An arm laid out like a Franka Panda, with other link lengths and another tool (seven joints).
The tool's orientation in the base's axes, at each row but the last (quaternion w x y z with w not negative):
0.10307 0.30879 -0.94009 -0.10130
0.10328 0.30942 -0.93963 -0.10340
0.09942 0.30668 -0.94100 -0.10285
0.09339 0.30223 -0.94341 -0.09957
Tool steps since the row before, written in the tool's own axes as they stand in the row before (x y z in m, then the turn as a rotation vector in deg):
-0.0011 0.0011 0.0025 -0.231 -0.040 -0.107
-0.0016 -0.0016 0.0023 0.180 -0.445 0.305
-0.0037 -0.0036 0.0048 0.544 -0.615 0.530
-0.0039 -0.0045 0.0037 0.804 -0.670 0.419
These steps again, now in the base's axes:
-0.0004 0.0018 -0.0023 0.232 0.094 0.062
0.0016 0.0000 -0.0028 0.029 -0.419 -0.383
0.0037 0.0000 -0.0060 -0.221 -0.741 -0.597
0.0047 -0.0008 -0.0051 -0.373 -0.953 -0.474

